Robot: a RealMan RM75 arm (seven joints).
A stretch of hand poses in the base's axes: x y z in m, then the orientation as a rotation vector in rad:
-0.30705, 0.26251, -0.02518, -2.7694, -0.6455, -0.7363
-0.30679, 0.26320, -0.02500, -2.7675, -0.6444, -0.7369
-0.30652, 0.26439, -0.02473, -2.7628, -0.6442, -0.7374
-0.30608, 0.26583, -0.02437, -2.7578, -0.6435, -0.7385
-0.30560, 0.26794, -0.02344, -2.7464, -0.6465, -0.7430
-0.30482, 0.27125, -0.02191, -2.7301, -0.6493, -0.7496
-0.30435, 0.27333, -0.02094, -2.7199, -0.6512, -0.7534
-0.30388, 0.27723, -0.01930, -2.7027, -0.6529, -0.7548
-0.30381, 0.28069, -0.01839, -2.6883, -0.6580, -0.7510
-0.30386, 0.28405, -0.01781, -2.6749, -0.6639, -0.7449
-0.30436, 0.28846, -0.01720, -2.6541, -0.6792, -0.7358
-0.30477, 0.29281, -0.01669, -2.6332, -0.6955, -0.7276
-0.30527, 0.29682, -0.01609, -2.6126, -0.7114, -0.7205
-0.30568, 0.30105, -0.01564, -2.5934, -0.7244, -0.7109
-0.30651, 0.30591, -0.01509, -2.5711, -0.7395, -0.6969
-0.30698, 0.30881, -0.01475, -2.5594, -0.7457, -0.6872
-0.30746, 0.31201, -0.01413, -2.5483, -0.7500, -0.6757
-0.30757, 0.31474, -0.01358, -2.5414, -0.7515, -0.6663
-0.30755, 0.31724, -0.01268, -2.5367, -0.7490, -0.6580
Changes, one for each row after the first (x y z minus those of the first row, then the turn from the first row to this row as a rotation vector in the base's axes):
0.00026, 0.00069, 0.00018, 0.0021, -0.0002, 0.0000
0.00053, 0.00188, 0.00045, 0.0063, -0.0005, 0.0015
0.00097, 0.00332, 0.00081, 0.0110, -0.0010, 0.0028
0.00145, 0.00543, 0.00174, 0.0198, -0.0042, 0.0082
0.00223, 0.00874, 0.00327, 0.0328, -0.0088, 0.0150
0.00270, 0.01082, 0.00424, 0.0410, -0.0115, 0.0194
0.00317, 0.01472, 0.00588, 0.0556, -0.0124, 0.0266
0.00324, 0.01818, 0.00679, 0.0668, -0.0101, 0.0356
0.00319, 0.02154, 0.00737, 0.0771, -0.0064, 0.0449
0.00269, 0.02595, 0.00798, 0.0905, -0.0016, 0.0631
0.00228, 0.03030, 0.00849, 0.1033, 0.0025, 0.0819
0.00178, 0.03431, 0.00909, 0.1158, 0.0058, 0.1003
0.00137, 0.03854, 0.00954, 0.1283, 0.0112, 0.1169
0.00054, 0.04340, 0.01009, 0.1427, 0.0195, 0.1367
0.00007, 0.04630, 0.01043, 0.1511, 0.0258, 0.1464
-0.00041, 0.04950, 0.01105, 0.1598, 0.0336, 0.1550
-0.00052, 0.05223, 0.01160, 0.1657, 0.0403, 0.1599
-0.00050, 0.05473, 0.01250, 0.1713, 0.0467, 0.1614

